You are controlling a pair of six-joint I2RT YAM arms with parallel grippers.
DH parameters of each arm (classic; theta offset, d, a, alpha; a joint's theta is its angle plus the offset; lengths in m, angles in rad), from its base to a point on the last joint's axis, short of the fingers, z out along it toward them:
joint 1: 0 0.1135 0.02 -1.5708
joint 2: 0 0 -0.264 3.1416
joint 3: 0.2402 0 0.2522 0
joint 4: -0.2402 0 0.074 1.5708
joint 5: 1.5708 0 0 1.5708
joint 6: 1.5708 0.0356 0 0
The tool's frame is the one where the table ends.
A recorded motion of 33 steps. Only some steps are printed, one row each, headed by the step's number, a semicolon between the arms.
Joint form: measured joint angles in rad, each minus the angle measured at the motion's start. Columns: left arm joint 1, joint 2, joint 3, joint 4, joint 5, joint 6; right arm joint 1, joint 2, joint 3, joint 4, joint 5, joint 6.
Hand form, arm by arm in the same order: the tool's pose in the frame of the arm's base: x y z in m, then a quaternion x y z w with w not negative. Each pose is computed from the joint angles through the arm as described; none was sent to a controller.
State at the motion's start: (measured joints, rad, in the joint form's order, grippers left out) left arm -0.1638 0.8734 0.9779 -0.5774 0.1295 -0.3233; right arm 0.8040 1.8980 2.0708 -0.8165 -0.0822 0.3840
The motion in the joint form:
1: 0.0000 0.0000 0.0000 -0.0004 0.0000 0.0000; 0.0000 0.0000 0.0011 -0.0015 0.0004 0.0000
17: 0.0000 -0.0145 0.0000 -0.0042 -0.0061 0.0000; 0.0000 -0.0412 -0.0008 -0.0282 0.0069 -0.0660
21: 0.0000 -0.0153 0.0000 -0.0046 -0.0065 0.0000; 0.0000 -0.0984 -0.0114 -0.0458 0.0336 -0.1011
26: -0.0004 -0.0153 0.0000 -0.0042 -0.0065 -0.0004; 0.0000 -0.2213 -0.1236 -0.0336 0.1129 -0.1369
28: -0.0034 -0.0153 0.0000 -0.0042 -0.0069 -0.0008; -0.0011 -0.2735 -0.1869 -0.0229 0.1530 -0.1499
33: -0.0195 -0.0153 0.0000 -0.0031 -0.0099 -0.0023; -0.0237 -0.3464 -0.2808 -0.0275 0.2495 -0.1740
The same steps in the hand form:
1: 0.1819 -0.0347 0.3513 -0.03418 0.85137 -0.17910 0.49185; 0.2916 0.3068 0.3992 -0.20419 0.87037 0.28025 0.34961
17: 0.1783 -0.0339 0.3532 -0.03527 0.84864 -0.17753 0.49703; 0.2823 0.2968 0.4126 -0.23094 0.86082 0.26903 0.36508
21: 0.1781 -0.0339 0.3533 -0.03536 0.84854 -0.17741 0.49725; 0.2704 0.2831 0.4294 -0.23886 0.85203 0.25902 0.38716
26: 0.1781 -0.0339 0.3534 -0.03534 0.84844 -0.17764 0.49734; 0.2503 0.2582 0.4393 -0.23474 0.84771 0.22687 0.41811
28: 0.1780 -0.0345 0.3534 -0.03434 0.84849 -0.17832 0.49709; 0.2429 0.2480 0.4379 -0.23054 0.84863 0.20839 0.42807
33: 0.1775 -0.0372 0.3535 -0.02889 0.84845 -0.18157 0.49632; 0.2376 0.2269 0.4315 -0.21109 0.85796 0.15462 0.44209

